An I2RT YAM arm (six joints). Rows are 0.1 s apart.
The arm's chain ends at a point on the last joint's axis. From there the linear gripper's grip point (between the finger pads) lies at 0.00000 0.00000 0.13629 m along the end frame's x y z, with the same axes.
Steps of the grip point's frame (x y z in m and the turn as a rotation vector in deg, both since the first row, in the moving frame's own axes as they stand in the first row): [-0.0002 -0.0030 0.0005 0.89 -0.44 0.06]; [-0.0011 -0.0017 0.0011 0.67 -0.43 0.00]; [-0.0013 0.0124 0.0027 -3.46 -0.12 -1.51]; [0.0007 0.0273 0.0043 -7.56 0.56 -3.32]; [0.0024 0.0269 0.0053 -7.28 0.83 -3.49]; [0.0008 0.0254 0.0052 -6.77 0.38 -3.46]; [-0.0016 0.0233 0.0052 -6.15 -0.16 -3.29]
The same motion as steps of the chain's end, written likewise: [0.0008 -0.0009 0.0005 0.89 -0.44 0.06]; [-0.0001 -0.0001 0.0011 0.67 -0.43 0.00]; [-0.0011 0.0042 0.0029 -3.46 -0.12 -1.51]; [-0.0011 0.0094 0.0055 -7.56 0.56 -3.32]; [-0.0001 0.0097 0.0064 -7.28 0.83 -3.49]; [-0.0006 0.0094 0.0062 -6.77 0.38 -3.46]; [-0.0016 0.0087 0.0060 -6.15 -0.16 -3.29]
